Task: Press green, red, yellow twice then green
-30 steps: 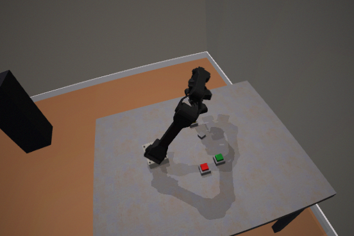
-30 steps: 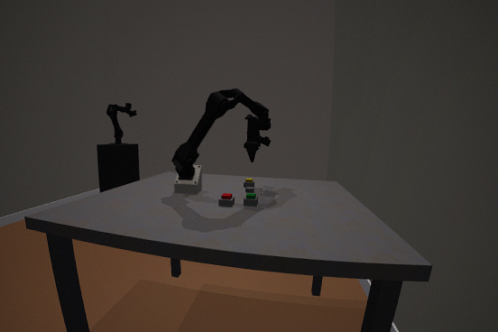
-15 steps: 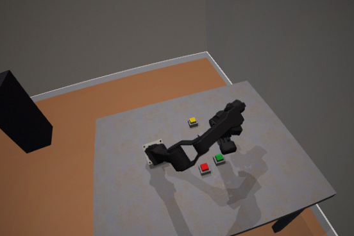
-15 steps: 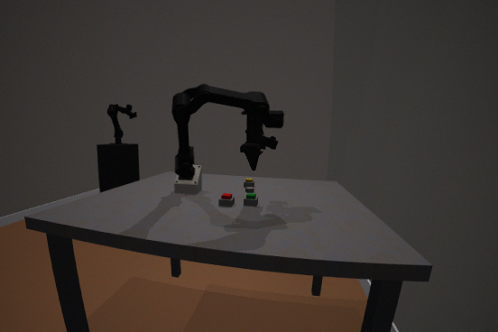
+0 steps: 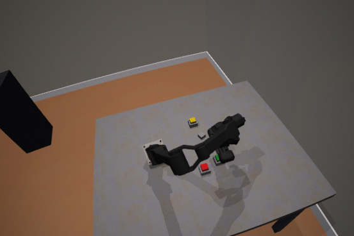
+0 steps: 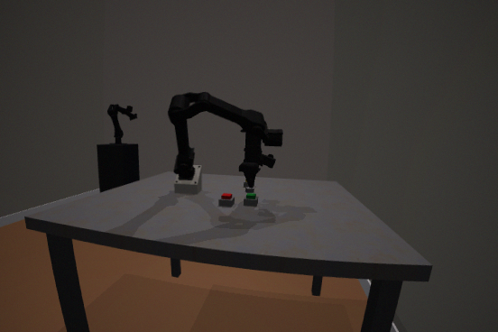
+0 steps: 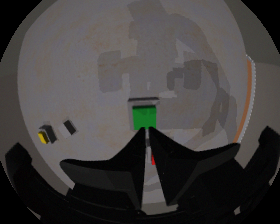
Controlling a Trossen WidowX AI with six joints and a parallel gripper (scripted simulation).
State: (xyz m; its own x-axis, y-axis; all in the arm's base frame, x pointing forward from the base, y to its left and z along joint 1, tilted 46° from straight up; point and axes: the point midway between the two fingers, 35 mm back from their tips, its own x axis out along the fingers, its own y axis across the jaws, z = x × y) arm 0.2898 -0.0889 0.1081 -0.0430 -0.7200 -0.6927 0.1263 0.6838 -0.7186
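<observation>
Now: gripper tip 30 mm above the green button. Also, from my gripper tip: small grey block (10 mm behind, 180 mm to the left, 50 mm below); red button (90 mm behind, 20 mm to the right, 30 mm below); yellow button (20 mm behind, 290 mm to the left, 30 mm below).
</observation>
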